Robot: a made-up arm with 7 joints. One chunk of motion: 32 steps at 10 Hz.
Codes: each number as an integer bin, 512 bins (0 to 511) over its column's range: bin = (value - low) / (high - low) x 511, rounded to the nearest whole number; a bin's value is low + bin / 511 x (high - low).
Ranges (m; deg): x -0.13..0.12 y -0.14..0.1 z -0.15..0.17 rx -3..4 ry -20..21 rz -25..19
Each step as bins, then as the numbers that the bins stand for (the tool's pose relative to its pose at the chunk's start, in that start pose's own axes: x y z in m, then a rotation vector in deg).
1 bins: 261 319 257 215 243 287
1 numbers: -0.0023 0.0098 0.0109 -0.05 -0.50 -0.29
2 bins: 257 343 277 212 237 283
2 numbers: -0.0043 0.0211 0.0235 -0.10 -0.98 -0.63
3 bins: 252 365 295 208 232 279
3 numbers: -0.0067 0.0314 0.0347 -0.15 -1.39 -0.98
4 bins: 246 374 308 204 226 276
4 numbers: -0.0096 0.0357 0.0429 -0.21 -1.87 -1.23
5 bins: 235 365 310 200 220 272
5 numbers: -0.0150 0.0314 0.0441 -0.26 -2.35 -1.58
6 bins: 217 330 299 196 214 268
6 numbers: -0.0238 0.0150 0.0372 -0.32 -2.83 -1.92
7 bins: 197 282 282 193 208 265
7 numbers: -0.0336 -0.0076 0.0266 -0.36 -3.31 -2.18
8 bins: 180 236 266 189 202 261
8 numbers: -0.0419 -0.0292 0.0166 -0.41 -3.79 -2.53
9 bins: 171 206 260 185 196 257
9 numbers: -0.0463 -0.0432 0.0128 -0.47 -4.27 -2.87
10 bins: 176 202 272 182 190 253
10 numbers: -0.0439 -0.0451 0.0203 -0.51 -4.76 -3.22
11 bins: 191 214 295 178 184 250
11 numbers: -0.0366 -0.0395 0.0347 -0.56 -5.24 -3.47
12 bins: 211 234 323 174 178 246
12 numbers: -0.0268 -0.0301 0.0523 -0.62 -5.72 -3.82
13 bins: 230 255 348 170 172 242
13 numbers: -0.0175 -0.0202 0.0679 -0.67 -6.20 -4.16
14 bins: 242 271 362 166 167 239
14 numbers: -0.0116 -0.0127 0.0767 -0.73 -6.60 -4.42
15 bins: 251 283 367 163 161 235
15 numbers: -0.0072 -0.0071 0.0798 -0.77 -7.08 -4.77
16 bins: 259 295 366 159 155 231
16 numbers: -0.0033 -0.0014 0.0792 -0.82 -7.56 -5.11
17 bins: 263 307 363 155 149 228
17 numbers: -0.0013 0.0042 0.0773 -0.88 -8.05 -5.37
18 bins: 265 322 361 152 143 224
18 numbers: -0.0004 0.0112 0.0761 -0.92 -8.53 -5.71
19 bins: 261 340 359 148 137 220
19 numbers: -0.0023 0.0197 0.0748 -0.97 -9.01 -6.06
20 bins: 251 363 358 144 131 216
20 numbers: -0.0072 0.0305 0.0742 -1.03 -9.49 -6.40
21 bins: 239 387 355 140 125 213
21 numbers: -0.0131 0.0418 0.0723 -1.08 -9.97 -6.66
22 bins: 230 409 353 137 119 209
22 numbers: -0.0175 0.0521 0.0711 -1.12 -10.45 -7.00
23 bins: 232 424 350 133 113 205
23 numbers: -0.0165 0.0591 0.0692 -1.18 -10.93 -7.35
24 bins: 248 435 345 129 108 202
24 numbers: -0.0087 0.0643 0.0660 -1.23 -11.33 -7.61
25 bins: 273 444 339 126 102 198
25 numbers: 0.0036 0.0685 0.0623 -1.27 -11.82 -7.95
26 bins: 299 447 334 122 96 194
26 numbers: 0.0163 0.0699 0.0592 -1.33 -12.30 -8.30
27 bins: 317 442 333 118 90 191
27 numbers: 0.0251 0.0676 0.0585 -1.38 -12.78 -8.55
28 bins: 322 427 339 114 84 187
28 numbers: 0.0275 0.0605 0.0623 -1.44 -13.26 -8.90
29 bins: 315 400 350 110 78 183
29 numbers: 0.0241 0.0479 0.0692 -1.49 -13.74 -9.24
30 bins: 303 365 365 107 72 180
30 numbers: 0.0182 0.0314 0.0786 -1.53 -14.22 -9.50
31 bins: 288 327 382 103 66 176
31 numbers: 0.0109 0.0136 0.0892 -1.59 -14.70 -9.85
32 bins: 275 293 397 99 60 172
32 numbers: 0.0045 -0.0024 0.0986 -1.64 -15.19 -10.19
